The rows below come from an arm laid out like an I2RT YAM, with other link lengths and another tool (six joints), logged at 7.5 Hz.
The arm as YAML. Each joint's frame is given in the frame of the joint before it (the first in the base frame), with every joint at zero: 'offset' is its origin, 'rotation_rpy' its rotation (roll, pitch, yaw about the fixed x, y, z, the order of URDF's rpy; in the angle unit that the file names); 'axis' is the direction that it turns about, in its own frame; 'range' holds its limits. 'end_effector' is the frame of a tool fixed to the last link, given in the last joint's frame.
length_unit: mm
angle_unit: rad
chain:
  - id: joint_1
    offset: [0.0, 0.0, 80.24]
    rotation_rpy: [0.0, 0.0, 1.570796]
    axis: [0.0, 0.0, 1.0]
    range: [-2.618, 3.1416]
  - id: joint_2
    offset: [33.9, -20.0, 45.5]
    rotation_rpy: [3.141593, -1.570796, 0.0]
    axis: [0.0, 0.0, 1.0]
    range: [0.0, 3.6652]
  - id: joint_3
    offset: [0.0, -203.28, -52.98]
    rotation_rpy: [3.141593, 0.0, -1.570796]
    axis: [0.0, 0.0, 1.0]
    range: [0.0, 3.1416]
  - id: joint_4
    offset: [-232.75, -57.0, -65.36]
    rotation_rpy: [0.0, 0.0, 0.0]
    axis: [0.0, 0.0, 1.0]
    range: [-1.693, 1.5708]
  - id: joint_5
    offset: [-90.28, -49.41, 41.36]
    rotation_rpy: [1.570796, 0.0, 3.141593]
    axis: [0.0, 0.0, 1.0]
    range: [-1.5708, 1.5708]
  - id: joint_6
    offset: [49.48, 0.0, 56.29]
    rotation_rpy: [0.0, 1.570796, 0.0]
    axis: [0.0, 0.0, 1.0]
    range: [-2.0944, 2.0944]
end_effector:
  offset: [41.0, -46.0, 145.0]
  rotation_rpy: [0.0, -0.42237, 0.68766]
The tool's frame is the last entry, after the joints.
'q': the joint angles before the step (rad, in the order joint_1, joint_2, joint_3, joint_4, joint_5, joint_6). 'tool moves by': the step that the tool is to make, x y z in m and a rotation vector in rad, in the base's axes. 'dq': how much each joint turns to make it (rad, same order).
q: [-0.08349, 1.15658, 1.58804, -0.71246, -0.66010, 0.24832]
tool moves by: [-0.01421, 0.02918, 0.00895, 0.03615, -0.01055, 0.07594]
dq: [0.08802, -0.02255, -0.01767, 0.03398, 0.00221, 0.04858]
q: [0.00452, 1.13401, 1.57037, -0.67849, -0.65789, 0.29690]
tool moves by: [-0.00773, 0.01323, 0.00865, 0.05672, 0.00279, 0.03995]
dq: [0.04368, -0.01964, -0.02638, 0.04929, -0.00881, 0.07128]
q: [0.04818, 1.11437, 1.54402, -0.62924, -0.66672, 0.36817]
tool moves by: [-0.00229, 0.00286, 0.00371, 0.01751, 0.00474, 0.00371]
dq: [0.01438, -0.00519, 0.00128, 0.00497, 0.00705, 0.02470]
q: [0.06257, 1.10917, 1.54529, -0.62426, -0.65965, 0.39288]
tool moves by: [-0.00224, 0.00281, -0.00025, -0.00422, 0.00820, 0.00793]
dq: [0.00836, 0.00449, 0.01559, -0.02229, 0.00112, -0.00444]
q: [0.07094, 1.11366, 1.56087, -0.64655, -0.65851, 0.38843]
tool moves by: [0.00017, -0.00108, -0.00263, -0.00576, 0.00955, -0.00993]
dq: [0.00115, -0.00300, 0.00157, -0.01657, 0.01188, -0.00339]
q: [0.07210, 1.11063, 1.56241, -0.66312, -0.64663, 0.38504]
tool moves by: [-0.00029, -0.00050, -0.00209, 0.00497, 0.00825, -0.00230]
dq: [-0.00001, -0.00743, -0.01136, 0.00052, 0.00107, 0.00740]
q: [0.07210, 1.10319, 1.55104, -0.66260, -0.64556, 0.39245]
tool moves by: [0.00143, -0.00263, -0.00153, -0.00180, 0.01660, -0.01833]
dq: [-0.00002, 0.00232, 0.01347, -0.02530, 0.01799, 0.00428]
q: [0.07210, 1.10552, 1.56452, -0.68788, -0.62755, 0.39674]
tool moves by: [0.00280, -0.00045, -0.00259, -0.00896, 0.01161, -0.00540]
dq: [0.00000, 0.01467, 0.01739, -0.01971, 0.00715, -0.00814]
